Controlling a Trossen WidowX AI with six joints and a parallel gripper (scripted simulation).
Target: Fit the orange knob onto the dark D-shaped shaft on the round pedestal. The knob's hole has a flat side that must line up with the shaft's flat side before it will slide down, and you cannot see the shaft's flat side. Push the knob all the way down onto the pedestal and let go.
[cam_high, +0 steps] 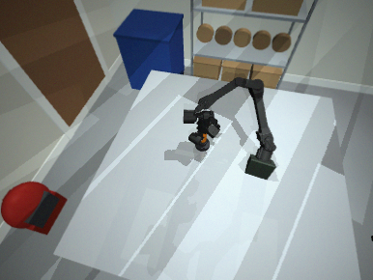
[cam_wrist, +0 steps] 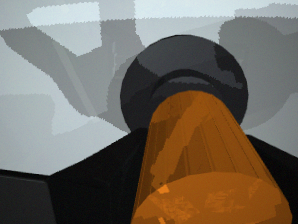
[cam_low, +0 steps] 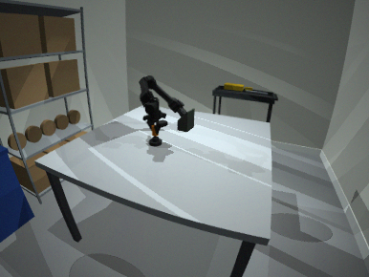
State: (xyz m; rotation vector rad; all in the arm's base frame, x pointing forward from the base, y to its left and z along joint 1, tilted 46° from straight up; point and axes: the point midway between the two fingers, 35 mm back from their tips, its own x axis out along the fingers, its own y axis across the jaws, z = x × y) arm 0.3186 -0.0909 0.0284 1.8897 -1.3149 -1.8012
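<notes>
The orange knob lies 20 mm above my gripper tip. The rest, counted from my gripper tip: dark round pedestal (40 mm below).
</notes>
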